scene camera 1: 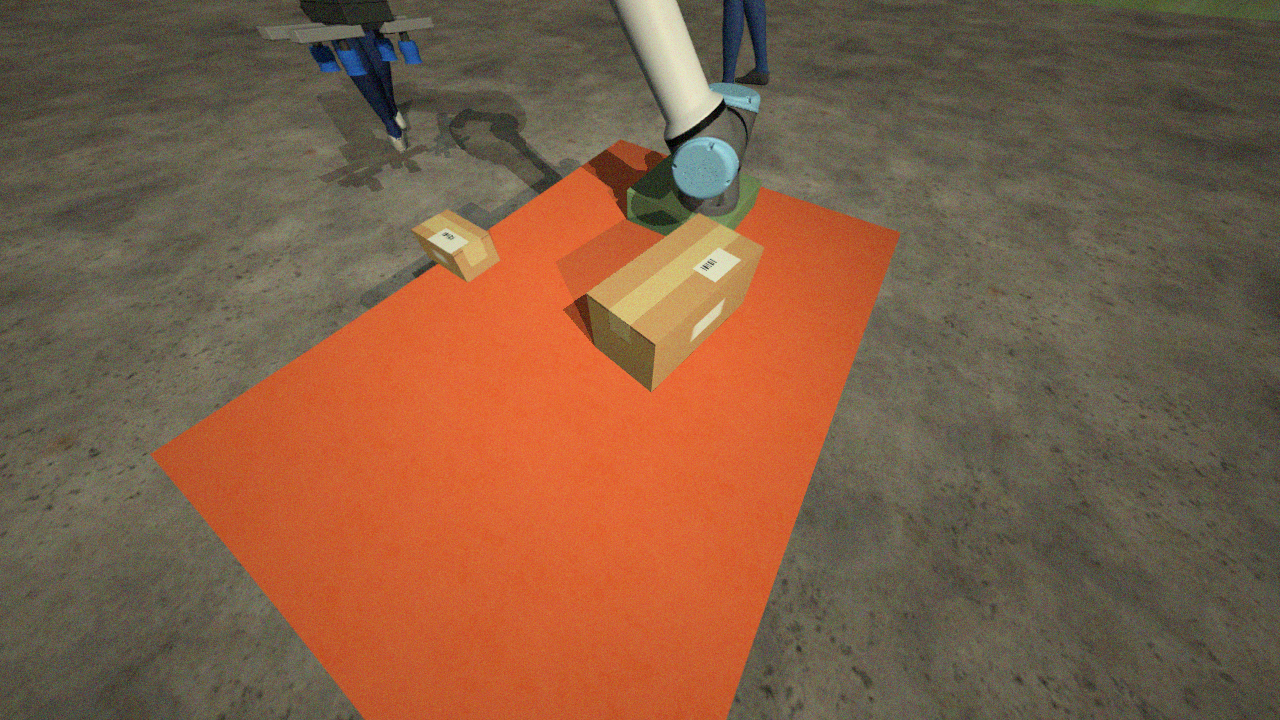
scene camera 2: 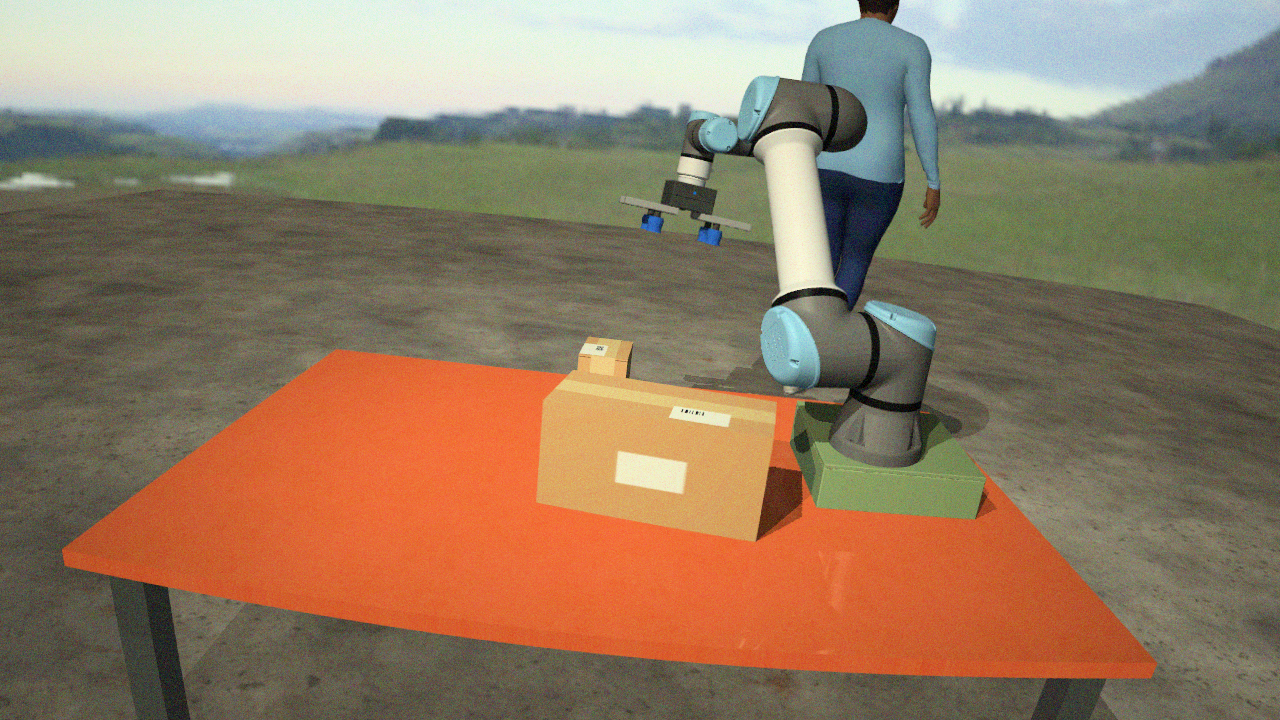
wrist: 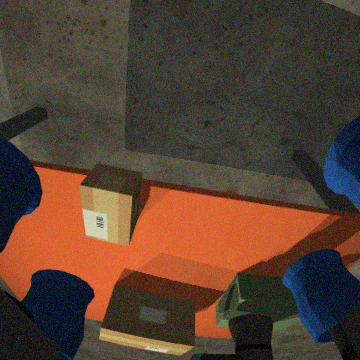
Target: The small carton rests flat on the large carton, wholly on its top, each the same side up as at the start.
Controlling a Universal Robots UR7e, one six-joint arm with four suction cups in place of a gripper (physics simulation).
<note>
The suction head (scene camera 1: pixel 351 60) holds nothing. The table carries a large carton (scene camera 2: pixel 689 459) and a small carton (scene camera 1: pixel 466 250).
The small carton also shows in scene camera 2 (scene camera 2: pixel 611 357) and in the wrist view (wrist: pixel 109 195). The large carton is seen too in scene camera 1 (scene camera 1: pixel 649 316) and in the wrist view (wrist: pixel 133 317). The suction head also shows in the wrist view (wrist: pixel 317 280).
</note>
